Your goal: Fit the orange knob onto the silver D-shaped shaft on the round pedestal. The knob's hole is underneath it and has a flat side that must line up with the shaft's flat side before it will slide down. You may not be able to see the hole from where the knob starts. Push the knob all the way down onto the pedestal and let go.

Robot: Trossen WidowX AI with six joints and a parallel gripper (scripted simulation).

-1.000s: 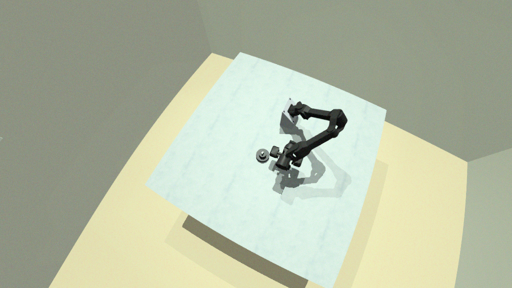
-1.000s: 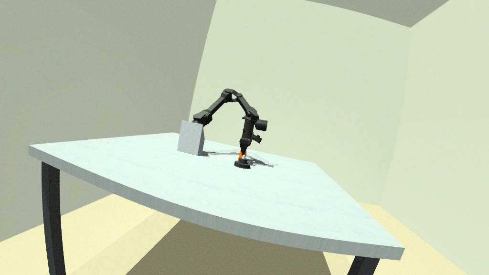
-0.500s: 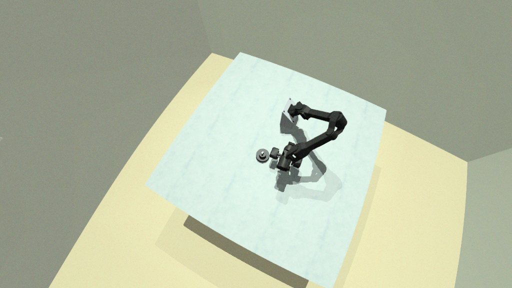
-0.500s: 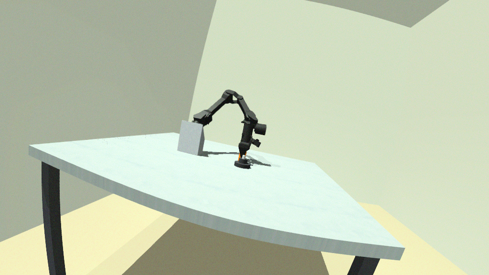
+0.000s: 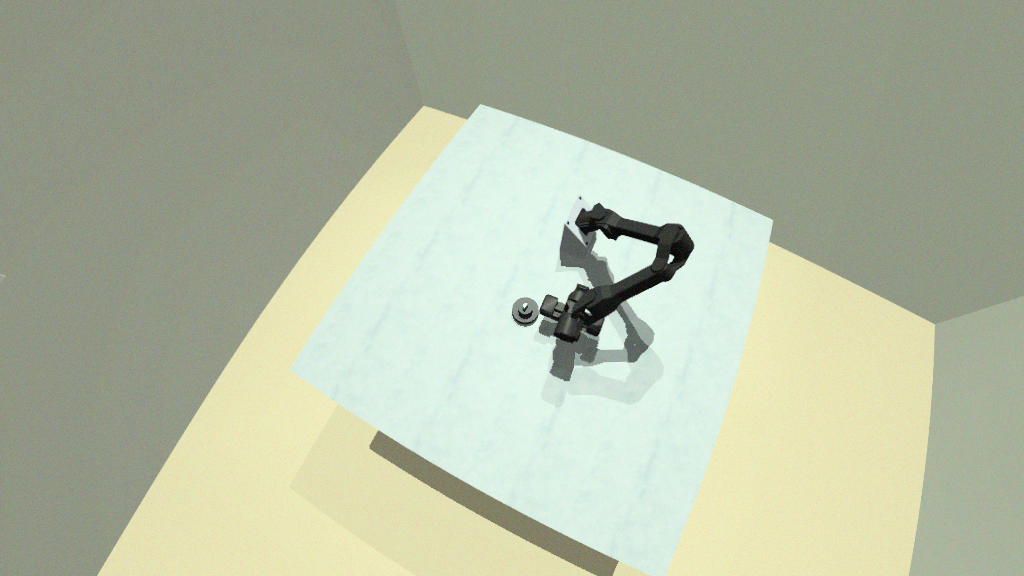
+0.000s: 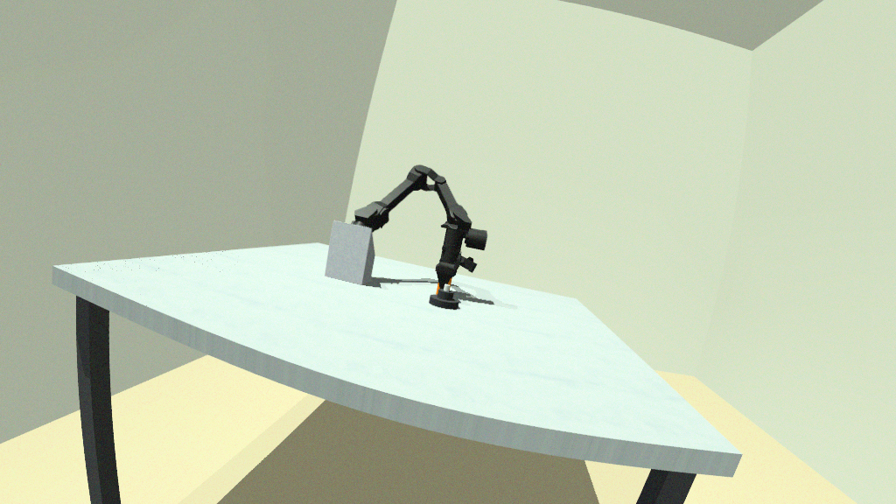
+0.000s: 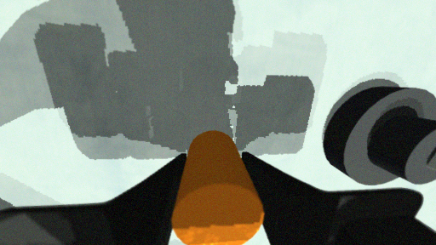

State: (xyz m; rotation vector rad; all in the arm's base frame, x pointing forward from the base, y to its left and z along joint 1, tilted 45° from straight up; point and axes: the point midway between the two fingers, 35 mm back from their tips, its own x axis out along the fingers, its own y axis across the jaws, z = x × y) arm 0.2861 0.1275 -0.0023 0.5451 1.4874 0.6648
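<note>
Now: the round dark pedestal 140 mm to the right of my gripper tip, 20 mm ahead of it and 20 mm above it. Also, from my gripper tip: orange knob 30 mm above.
</note>
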